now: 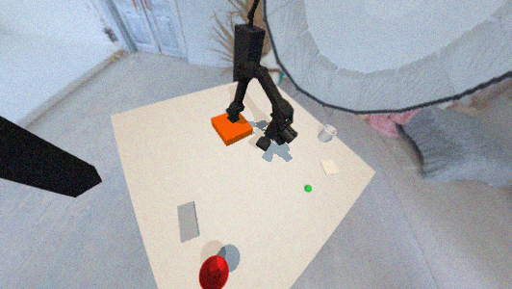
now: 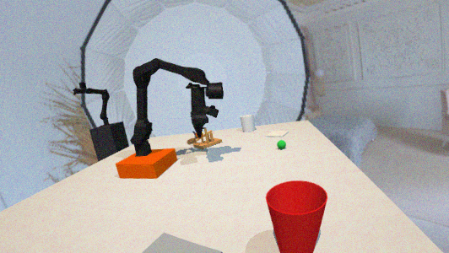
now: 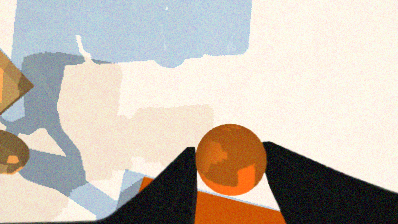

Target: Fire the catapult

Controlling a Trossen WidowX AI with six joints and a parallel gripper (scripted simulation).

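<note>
Right now the catapult is 240 mm to the left of my gripper tip, 60 mm below it and 50 mm behind it. From my gripper tip the other things lie so: orange ball 10 mm above; then green ball 350 mm ahead, 90 mm below, 10 mm to the left; then white flat pad 390 mm ahead, 250 mm to the left, 110 mm below.
</note>
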